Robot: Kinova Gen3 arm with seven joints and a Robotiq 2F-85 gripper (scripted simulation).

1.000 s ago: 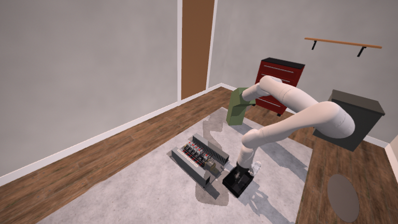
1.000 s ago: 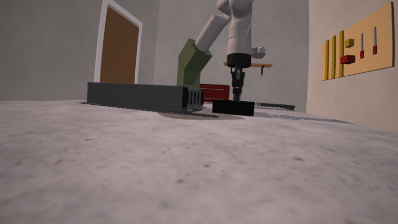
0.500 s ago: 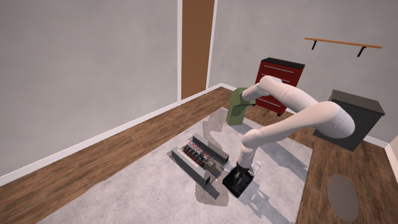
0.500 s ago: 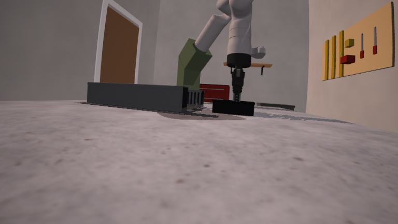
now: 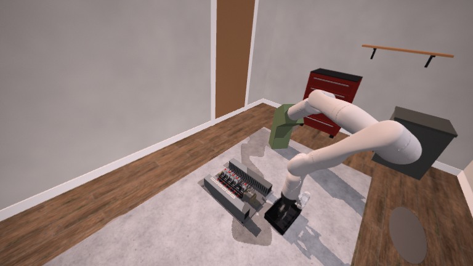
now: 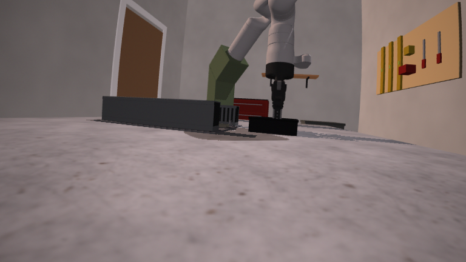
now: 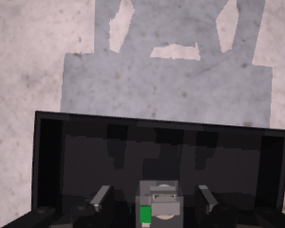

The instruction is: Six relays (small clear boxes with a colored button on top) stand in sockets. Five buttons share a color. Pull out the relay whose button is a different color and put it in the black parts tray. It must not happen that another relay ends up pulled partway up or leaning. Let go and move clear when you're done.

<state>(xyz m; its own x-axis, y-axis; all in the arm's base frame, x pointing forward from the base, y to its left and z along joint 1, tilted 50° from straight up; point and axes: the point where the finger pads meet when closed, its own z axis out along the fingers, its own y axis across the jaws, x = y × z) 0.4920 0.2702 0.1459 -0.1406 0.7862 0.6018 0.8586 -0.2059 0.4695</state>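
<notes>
Right now the relay is 10 mm below my hand. The rest, counted from my hand: black parts tray: 20 mm below.
</notes>
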